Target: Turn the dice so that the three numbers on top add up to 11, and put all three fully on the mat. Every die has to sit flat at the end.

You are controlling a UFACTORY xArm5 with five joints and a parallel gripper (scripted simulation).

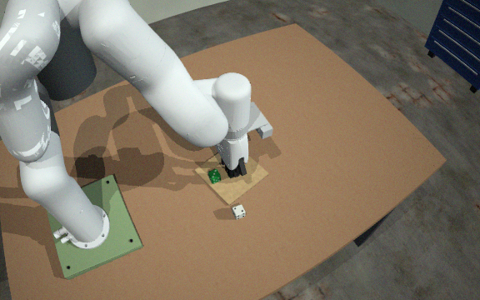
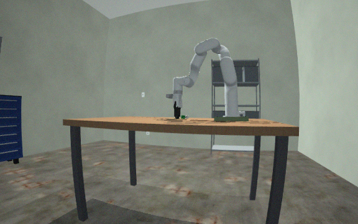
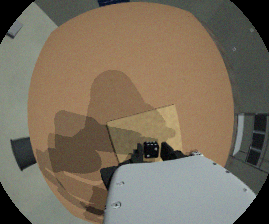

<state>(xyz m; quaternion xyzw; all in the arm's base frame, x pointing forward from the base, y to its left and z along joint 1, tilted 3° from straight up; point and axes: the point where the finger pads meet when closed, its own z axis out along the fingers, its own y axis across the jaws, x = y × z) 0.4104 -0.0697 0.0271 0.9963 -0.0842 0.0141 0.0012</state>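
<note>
Now: the black die 2 cm below my hand. The rest, counted from my hand: tan mat 4 cm below; green die 5 cm behind, 1 cm to the left, 2 cm below; white die 6 cm behind, 11 cm to the right, 2 cm below.
</note>
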